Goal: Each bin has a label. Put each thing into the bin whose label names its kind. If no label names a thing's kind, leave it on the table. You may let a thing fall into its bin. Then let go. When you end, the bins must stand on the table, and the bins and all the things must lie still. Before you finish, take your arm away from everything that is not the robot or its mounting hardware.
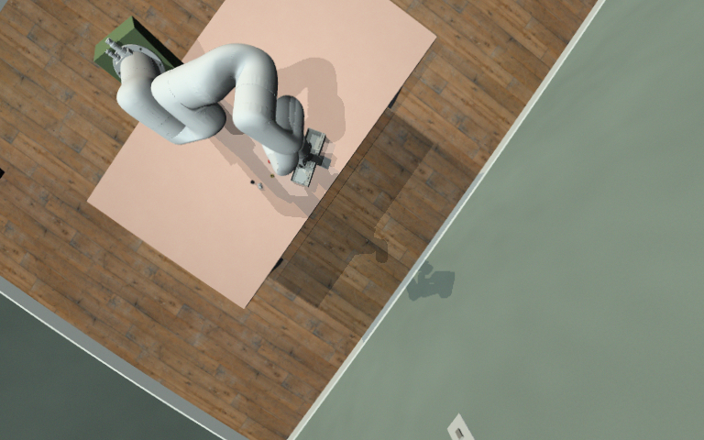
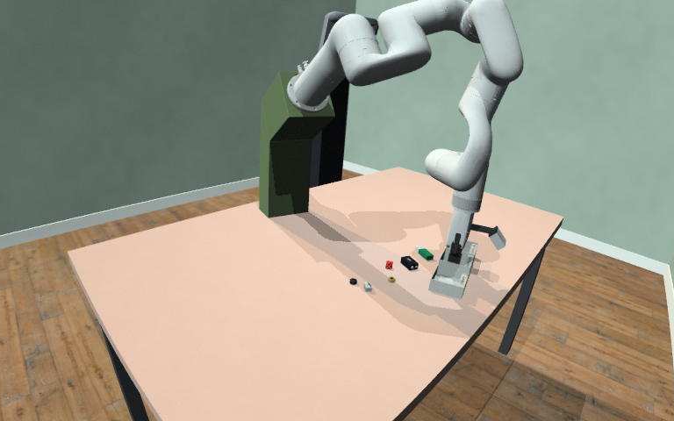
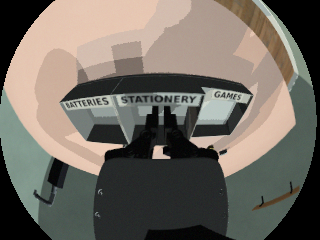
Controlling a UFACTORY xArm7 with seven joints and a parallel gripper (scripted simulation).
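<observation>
My hand is 10 mm to the right of the three-part bin, 10 mm short of it and 10 mm above it. The rest, counted from my hand: black block 90 mm behind, 70 mm to the right, 30 mm below; green thing 110 mm behind, 30 mm below, 20 mm to the left; red die 120 mm to the right, 120 mm behind, 30 mm below.
</observation>
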